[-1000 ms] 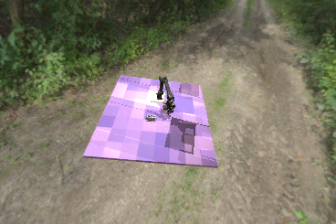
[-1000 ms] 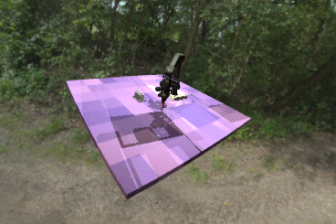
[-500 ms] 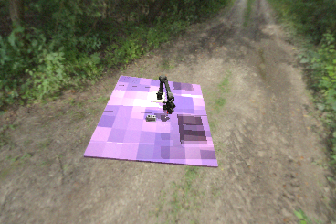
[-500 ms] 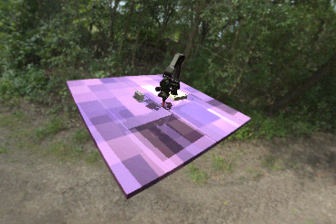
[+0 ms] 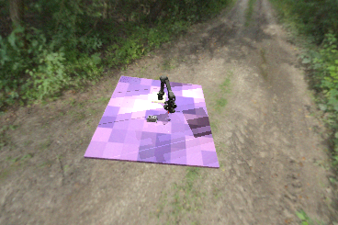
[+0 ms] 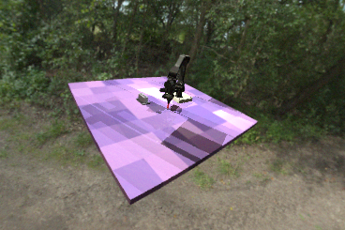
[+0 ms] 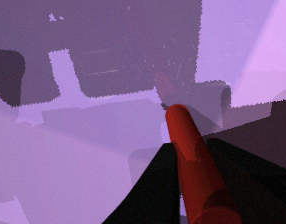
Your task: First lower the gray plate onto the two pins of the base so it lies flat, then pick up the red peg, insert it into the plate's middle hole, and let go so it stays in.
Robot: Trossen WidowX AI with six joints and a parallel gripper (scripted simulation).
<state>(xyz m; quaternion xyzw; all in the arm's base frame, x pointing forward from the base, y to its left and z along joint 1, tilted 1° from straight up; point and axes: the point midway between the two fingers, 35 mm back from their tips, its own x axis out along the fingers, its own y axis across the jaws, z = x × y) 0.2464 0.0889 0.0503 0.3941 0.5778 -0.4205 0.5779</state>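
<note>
Right now the gray plate is 210 mm to the right of my gripper tip, 90 mm ahead of it and 10 mm below it. Also, from my gripper tip: pin base (210 mm to the right, 90 mm ahead, 40 mm below); then red peg (right at my gripper tip).
</note>
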